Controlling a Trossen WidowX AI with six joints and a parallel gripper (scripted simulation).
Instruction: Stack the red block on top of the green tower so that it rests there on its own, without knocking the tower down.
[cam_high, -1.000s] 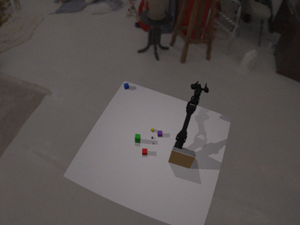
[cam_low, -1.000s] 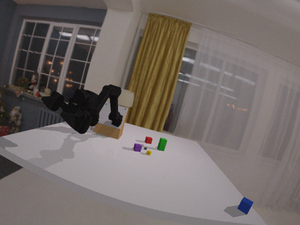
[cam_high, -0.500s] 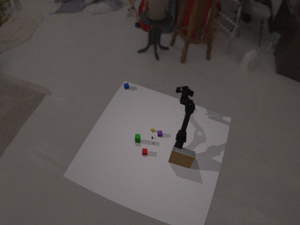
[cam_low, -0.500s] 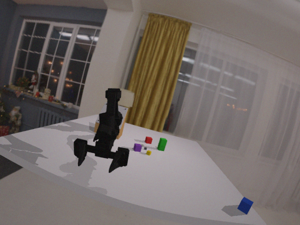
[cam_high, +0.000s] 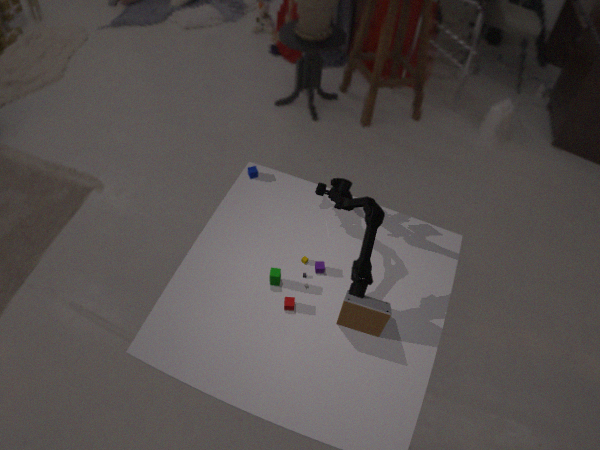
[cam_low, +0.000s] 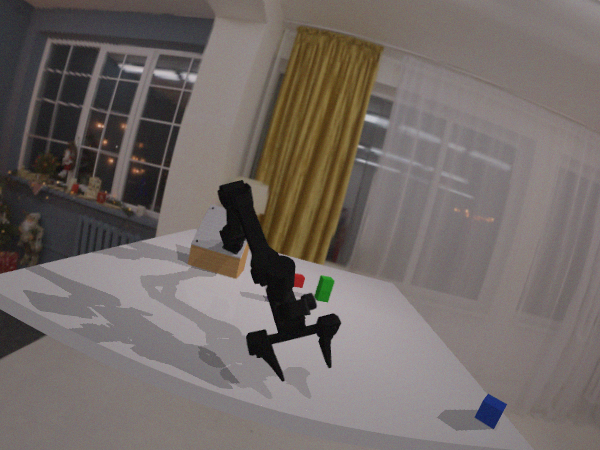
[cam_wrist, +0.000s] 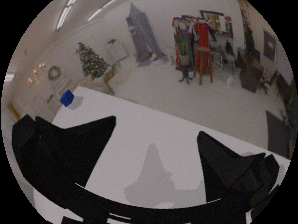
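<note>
The red block lies 70 cm to the left of my gripper tip, 11 cm behind it and 3 cm below it. The rest, counted from my gripper tip: purple block: 46 cm to the left, 15 cm behind, 4 cm below; then small yellow block: 45 cm to the left, 7 cm behind, 5 cm below; then blue block: 44 cm ahead, 6 cm to the left, 3 cm below.
</note>
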